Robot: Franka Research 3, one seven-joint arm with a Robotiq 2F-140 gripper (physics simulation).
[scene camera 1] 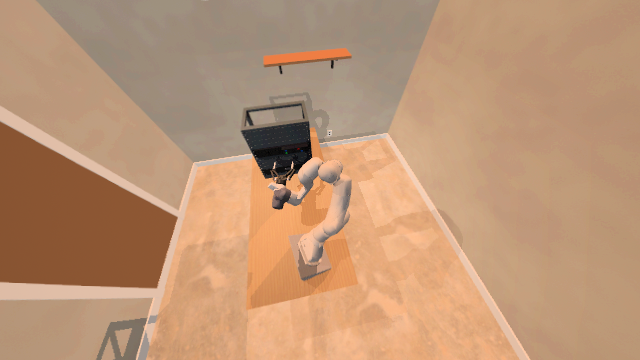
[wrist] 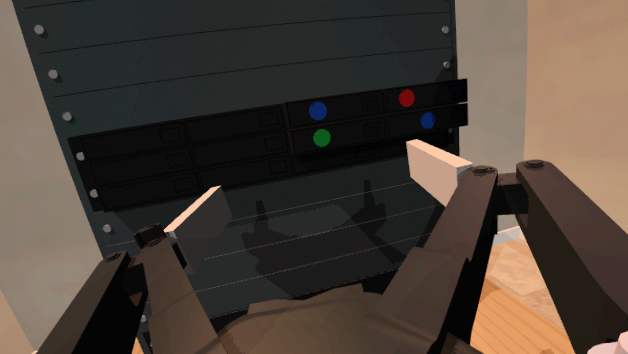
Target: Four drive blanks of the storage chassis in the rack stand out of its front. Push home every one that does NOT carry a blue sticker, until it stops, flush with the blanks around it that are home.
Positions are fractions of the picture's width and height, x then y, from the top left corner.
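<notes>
My gripper's here (wrist: 0.50, 0.51), and there's a dark rack (scene camera 1: 0.42, 0.40) that I can also see in the wrist view, the rack being at (wrist: 0.24, 0.31) there.
</notes>
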